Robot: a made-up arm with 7 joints. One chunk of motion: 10 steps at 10 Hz.
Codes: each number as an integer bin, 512 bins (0 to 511) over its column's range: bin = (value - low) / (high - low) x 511, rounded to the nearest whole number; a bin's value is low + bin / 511 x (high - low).
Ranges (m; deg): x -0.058..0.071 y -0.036..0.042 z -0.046..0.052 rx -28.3..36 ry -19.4..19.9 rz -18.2..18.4
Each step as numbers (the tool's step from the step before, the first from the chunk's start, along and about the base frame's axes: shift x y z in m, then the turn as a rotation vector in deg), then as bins.
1 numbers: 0.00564 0.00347 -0.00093 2.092 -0.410 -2.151
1 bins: 252 259 235 242 247 224
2 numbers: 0.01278 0.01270 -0.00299 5.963 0.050 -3.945
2 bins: 280 319 224 272 253 199
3 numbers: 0.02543 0.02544 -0.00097 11.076 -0.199 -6.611
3 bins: 330 403 235 313 250 162
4 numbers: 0.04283 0.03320 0.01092 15.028 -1.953 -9.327
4 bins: 399 453 297 344 227 124
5 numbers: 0.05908 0.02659 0.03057 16.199 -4.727 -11.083
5 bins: 464 410 399 354 191 99
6 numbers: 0.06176 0.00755 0.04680 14.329 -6.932 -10.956
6 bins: 474 285 484 339 162 101
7 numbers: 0.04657 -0.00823 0.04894 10.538 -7.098 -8.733
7 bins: 414 182 495 309 160 132
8 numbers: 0.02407 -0.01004 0.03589 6.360 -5.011 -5.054
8 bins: 325 170 427 275 187 184
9 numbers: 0.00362 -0.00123 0.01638 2.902 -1.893 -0.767
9 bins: 244 228 325 248 228 243
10 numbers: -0.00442 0.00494 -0.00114 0.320 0.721 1.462
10 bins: 212 268 234 227 262 275
